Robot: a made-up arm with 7 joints.
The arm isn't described. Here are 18 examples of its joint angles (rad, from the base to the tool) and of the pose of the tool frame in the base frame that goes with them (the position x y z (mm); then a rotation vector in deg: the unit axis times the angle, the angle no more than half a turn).
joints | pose
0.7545 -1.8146 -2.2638 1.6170 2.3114 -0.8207 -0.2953 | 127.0 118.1 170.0 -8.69 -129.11 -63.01
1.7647 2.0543 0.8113 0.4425 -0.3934 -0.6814 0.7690 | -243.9 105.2 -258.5 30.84 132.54 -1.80
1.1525 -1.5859 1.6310 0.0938 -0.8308 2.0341 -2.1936 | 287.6 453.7 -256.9 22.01 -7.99 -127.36
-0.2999 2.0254 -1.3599 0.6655 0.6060 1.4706 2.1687 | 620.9 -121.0 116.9 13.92 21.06 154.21
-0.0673 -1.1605 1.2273 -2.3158 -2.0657 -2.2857 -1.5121 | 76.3 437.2 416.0 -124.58 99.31 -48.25
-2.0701 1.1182 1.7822 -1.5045 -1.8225 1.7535 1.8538 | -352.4 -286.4 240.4 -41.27 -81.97 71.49
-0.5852 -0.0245 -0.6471 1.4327 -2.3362 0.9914 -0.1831 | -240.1 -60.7 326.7 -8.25 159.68 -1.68
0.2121 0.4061 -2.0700 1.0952 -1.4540 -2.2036 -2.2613 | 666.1 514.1 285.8 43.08 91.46 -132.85
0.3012 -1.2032 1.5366 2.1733 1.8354 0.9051 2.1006 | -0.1 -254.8 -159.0 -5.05 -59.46 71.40
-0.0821 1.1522 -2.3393 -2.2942 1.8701 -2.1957 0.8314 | 131.2 221.0 -118.5 94.11 -47.68 -96.07
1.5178 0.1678 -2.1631 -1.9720 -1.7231 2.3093 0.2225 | -165.9 -201.3 -185.9 -30.91 31.01 -59.16
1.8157 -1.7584 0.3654 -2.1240 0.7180 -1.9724 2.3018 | -419.0 572.2 -52.6 -71.61 10.97 -55.07
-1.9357 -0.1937 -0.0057 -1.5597 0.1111 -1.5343 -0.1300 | -275.7 -713.5 -23.8 -7.79 10.04 -109.02
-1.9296 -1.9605 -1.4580 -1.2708 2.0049 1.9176 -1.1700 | -439.2 -858.0 283.6 -53.17 -109.52 -91.08
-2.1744 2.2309 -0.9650 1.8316 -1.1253 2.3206 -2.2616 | 30.4 -122.4 526.3 -101.18 124.86 53.89
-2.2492 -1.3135 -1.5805 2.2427 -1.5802 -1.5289 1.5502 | -188.9 -558.5 -226.5 90.17 -12.90 -50.46
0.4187 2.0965 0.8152 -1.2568 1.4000 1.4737 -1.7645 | 58.4 -510.0 -100.3 -62.83 38.05 15.77
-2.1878 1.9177 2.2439 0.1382 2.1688 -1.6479 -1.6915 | -323.7 -437.0 198.7 -29.97 100.33 -7.92
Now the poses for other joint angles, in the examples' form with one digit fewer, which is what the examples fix.
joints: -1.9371 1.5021 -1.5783 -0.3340 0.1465 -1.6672 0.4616
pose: -41 -198 -315 111.7 71.4 -50.3
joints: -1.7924 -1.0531 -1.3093 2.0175 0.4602 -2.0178 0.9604
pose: 323 -274 -252 70.7 83.1 37.8
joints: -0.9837 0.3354 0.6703 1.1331 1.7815 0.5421 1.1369
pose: -107 -158 136 37.6 -88.8 -13.4
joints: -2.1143 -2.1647 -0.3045 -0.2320 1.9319 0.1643 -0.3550
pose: -304 -636 -66 -24.9 4.4 -129.7
